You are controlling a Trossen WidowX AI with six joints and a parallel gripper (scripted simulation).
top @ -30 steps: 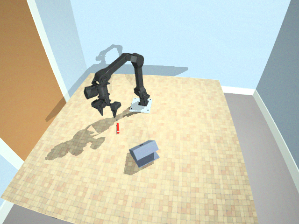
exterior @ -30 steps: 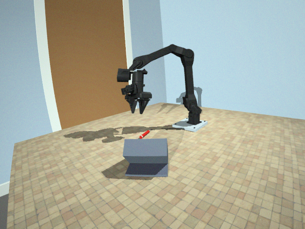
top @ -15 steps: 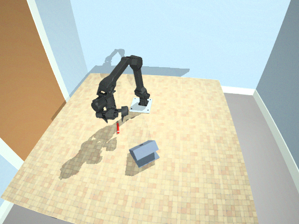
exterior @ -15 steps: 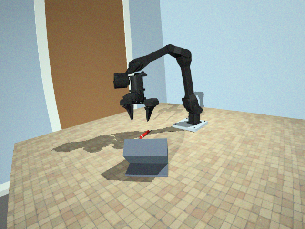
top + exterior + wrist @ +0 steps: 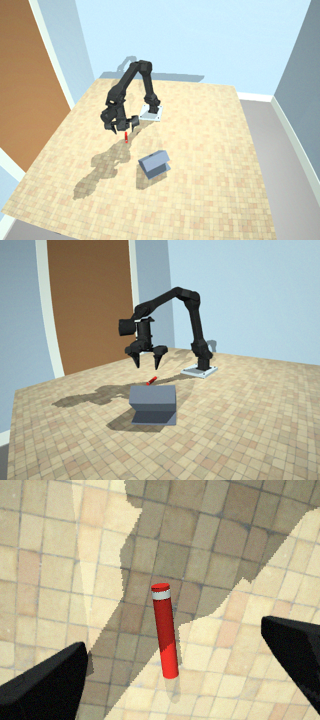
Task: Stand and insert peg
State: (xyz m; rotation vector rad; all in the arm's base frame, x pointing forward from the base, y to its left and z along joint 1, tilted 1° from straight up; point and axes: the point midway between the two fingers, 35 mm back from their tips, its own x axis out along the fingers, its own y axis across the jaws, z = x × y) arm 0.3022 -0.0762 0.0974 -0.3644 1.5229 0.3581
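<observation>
Now: gripper tip 70 mm above the red peg and 10 mm past it. The rest, counted from my gripper tip: grey sloped panel (210 mm to the left, 110 mm ahead, 30 mm below).
</observation>
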